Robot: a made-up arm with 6 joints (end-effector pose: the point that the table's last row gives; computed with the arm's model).
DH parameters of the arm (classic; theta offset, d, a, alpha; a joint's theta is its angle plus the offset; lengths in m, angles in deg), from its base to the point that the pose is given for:
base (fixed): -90 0 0.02 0
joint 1: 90 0.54 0.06 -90
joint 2: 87.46 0 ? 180
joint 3: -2.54 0.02 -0.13 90
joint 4: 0 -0.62 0.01 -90
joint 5: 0 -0.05 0 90
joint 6: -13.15 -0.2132 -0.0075 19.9
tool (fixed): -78.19 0.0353 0 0
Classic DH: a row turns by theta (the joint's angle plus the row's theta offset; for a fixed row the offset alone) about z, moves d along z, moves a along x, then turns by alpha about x.
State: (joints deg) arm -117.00 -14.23 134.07 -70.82 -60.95 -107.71
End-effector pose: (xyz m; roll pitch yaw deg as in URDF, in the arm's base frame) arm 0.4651 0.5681 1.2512 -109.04 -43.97 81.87
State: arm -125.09 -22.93 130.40 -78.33 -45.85 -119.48
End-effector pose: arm 0.5958 0.6175 1.1591 -103.78 -46.15 92.02
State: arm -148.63 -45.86 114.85 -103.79 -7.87 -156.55
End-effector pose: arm 0.9337 0.5377 0.9371 -67.13 -83.41 92.68
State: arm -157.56 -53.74 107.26 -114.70 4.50 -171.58
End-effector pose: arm 1.0280 0.4394 0.8927 102.27 -75.48 -65.89
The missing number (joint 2, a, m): -0.4504
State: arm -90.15 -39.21 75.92 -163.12 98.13 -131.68
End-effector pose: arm -0.1019 0.4538 1.4223 -118.21 29.71 -51.71
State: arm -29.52 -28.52 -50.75 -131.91 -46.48 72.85
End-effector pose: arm 0.5582 -0.2830 0.8993 -71.19 -62.80 72.10
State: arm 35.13 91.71 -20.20 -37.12 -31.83 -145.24
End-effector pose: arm 0.1900 0.2035 -0.1941 -50.76 25.30 -84.29
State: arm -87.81 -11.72 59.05 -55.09 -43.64 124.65
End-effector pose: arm 0.1324 -0.1225 1.7057 168.85 35.02 -62.49
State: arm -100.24 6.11 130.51 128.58 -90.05 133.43
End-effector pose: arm -0.1209 0.4354 1.3712 86.71 76.19 43.95
